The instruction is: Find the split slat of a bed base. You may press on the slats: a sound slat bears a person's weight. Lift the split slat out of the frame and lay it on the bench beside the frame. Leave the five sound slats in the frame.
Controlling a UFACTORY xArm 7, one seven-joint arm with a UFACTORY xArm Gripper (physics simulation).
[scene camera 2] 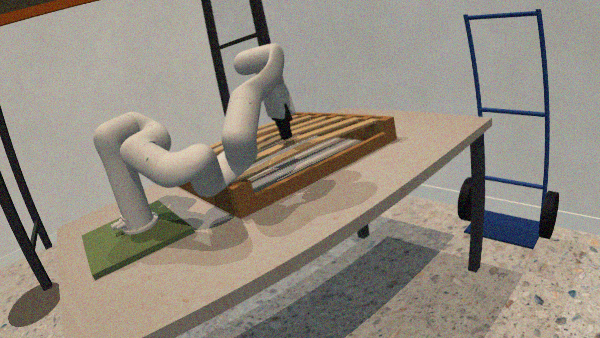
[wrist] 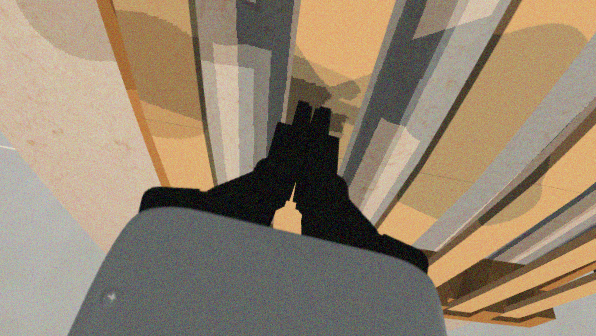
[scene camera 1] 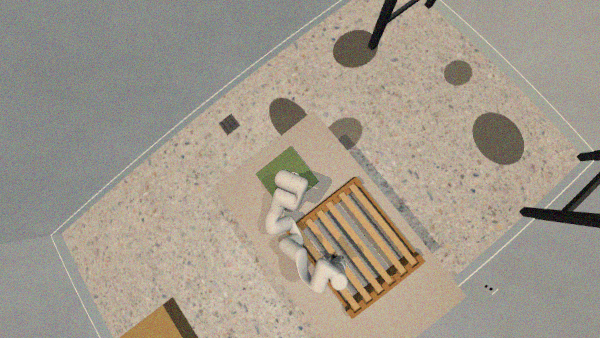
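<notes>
My gripper [scene camera 1: 335, 259] [scene camera 2: 286, 138] [wrist: 307, 126] is shut and empty, pointing down at the second slat [scene camera 1: 318, 234] [wrist: 345, 30] from the frame's left side in the first scene view. Its tips are at or close above that slat; contact cannot be told. The bed-base frame [scene camera 1: 353, 314] [scene camera 2: 320, 171] [wrist: 139, 120] lies on the bench [scene camera 1: 430, 300] [scene camera 2: 425, 142], with several slats in it. In the wrist view the outer slat [wrist: 160, 75] and the third slat [wrist: 500, 100] flank the second. Both show a thin line across them; no open split shows. My fingers and shadows hide part of the second slat.
The arm stands on a green plate [scene camera 1: 280, 165] [scene camera 2: 105, 255] at one end of the bench. Its links pass over the frame's left side in the first scene view. A blue hand truck [scene camera 2: 505, 230] stands beyond the bench. Black legs [scene camera 1: 560, 216] [scene camera 2: 215, 50] stand around it.
</notes>
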